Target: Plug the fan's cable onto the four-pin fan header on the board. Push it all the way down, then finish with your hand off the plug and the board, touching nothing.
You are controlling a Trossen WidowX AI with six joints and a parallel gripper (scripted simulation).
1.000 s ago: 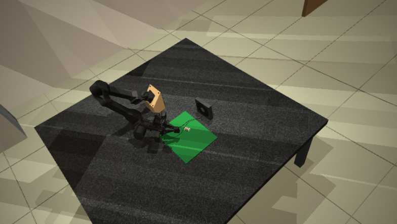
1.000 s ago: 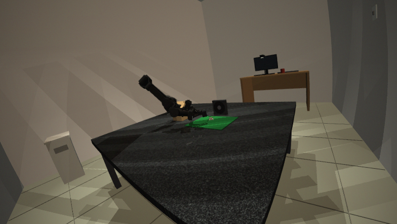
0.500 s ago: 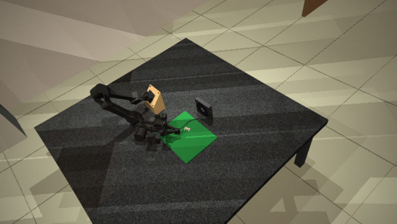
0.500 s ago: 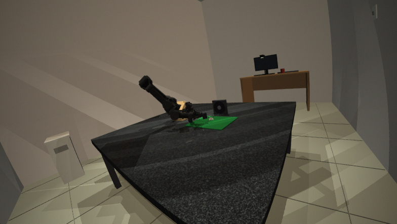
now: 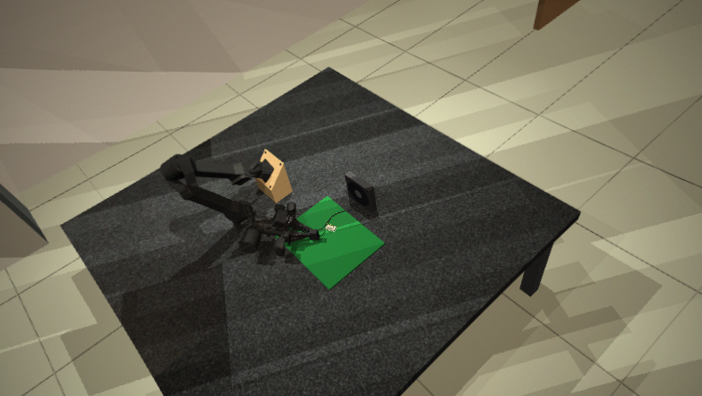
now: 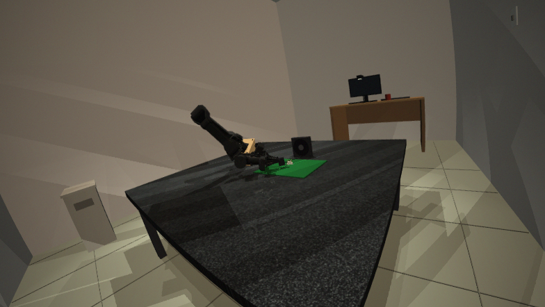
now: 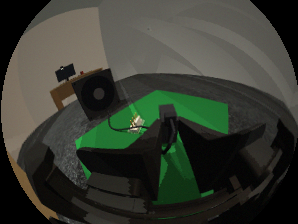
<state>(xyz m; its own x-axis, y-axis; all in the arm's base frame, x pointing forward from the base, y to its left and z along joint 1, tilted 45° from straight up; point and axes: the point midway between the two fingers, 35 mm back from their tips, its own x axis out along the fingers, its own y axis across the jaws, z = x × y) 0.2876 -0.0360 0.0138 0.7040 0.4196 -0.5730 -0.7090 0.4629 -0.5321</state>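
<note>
My gripper tip is now 6 cm above the green board, 4 cm to the right of it and 3 cm short of it. From my gripper tip the other things lie so: dark fan plug (1 cm below); black fan (22 cm to the left, 3 cm behind, 1 cm above).
</note>
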